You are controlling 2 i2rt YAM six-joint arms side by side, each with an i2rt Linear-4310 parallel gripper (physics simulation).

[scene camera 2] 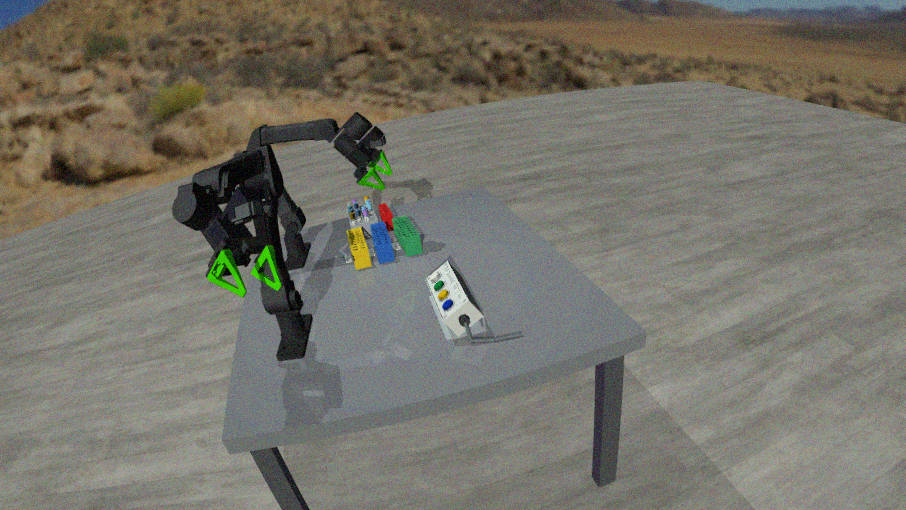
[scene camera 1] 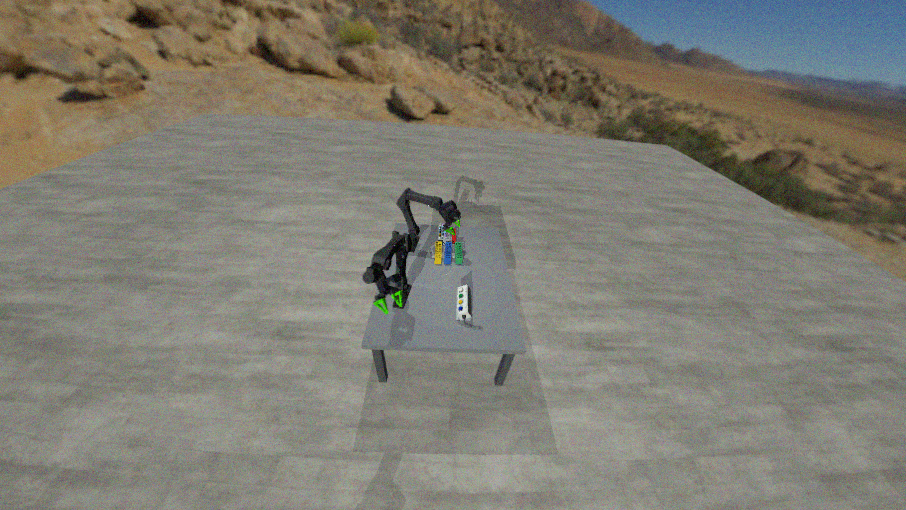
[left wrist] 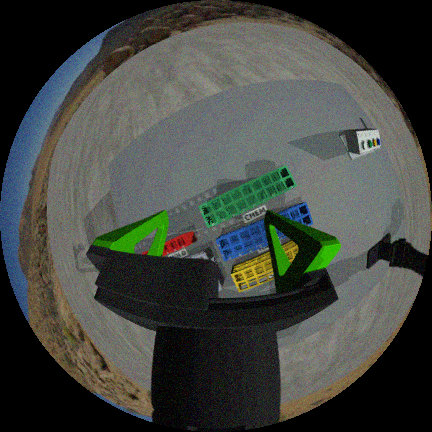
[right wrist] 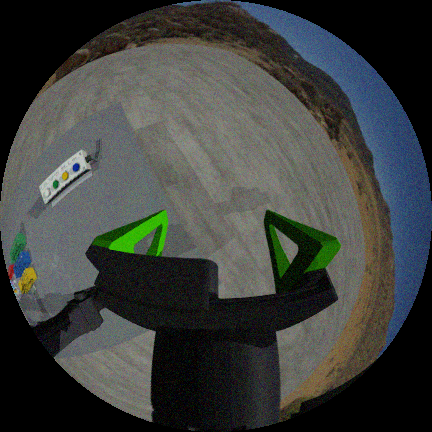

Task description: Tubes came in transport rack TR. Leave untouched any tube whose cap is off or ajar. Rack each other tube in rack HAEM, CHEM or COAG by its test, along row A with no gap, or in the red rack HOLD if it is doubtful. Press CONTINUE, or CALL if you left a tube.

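Pixels of known places: left gripper, between the fingertips: [scene camera 2: 387, 181] [scene camera 1: 457, 230] [left wrist: 215, 215]; right gripper, between the fingertips: [scene camera 2: 262, 291] [scene camera 1: 394, 310] [right wrist: 215, 214]; left arm's base, origin of its link: [scene camera 2: 297, 257] [scene camera 1: 412, 244]; right arm's base, origin of its link: [scene camera 2: 295, 337] [scene camera 1: 402, 296] [left wrist: 379, 249].
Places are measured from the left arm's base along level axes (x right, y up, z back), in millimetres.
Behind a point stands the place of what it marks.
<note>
Tubes [scene camera 2: 365, 212] @[z -251, x -51, y 88 mm] stand in the transport rack at the table's far end; their caps and labels are too small to read. Beside them is the red HOLD rack [scene camera 2: 386, 216] @[z -314, x -77, y 52 mm] [left wrist: 181, 242] @[z -313, x -104, y 30 mm]. Nearer are the yellow rack [scene camera 1: 438, 254] @[z -232, x 148, y 54 mm] [scene camera 2: 360, 253] @[z -236, x 191, y 46 mm], blue rack [scene camera 1: 447, 254] @[z -297, x 138, y 57 mm] [scene camera 2: 383, 247] @[z -304, x 180, y 47 mm] and green rack [scene camera 1: 459, 254] @[z -383, x 118, y 57 mm] [scene camera 2: 408, 239] @[z -378, x 166, y 51 mm] [left wrist: 247, 196] @[z -369, x 63, y 57 mm]. A CHEM label [left wrist: 255, 213] @[z -333, x 74, y 2 mm] lies between green and blue. My left gripper [scene camera 1: 454, 227] @[z -343, x 20, y 194 mm] [scene camera 2: 380, 172] @[z -343, x 20, y 194 mm] [left wrist: 215, 215] @[z -343, x 20, y 194 mm] is open and empty, high above the rack area. My right gripper [scene camera 1: 390, 304] @[z -138, x 878, y 280 mm] [right wrist: 215, 214] @[z -138, x 878, y 280 mm] is open and empty, above the table's left edge.
A white button box [scene camera 1: 463, 304] @[z -461, x 599, y 71 mm] [scene camera 2: 460, 309] @[z -470, x 661, y 67 mm] [right wrist: 65, 175] @[z -437, x 584, y 68 mm] with white, green, yellow and blue buttons stands on the grey table [scene camera 1: 437, 338] @[z -343, x 810, y 0 mm] [scene camera 2: 393, 405] @[z -308, x 868, y 0 mm], nearer than the racks. A cable trails from its near end. The right arm's base stands at the table's left side.
</note>
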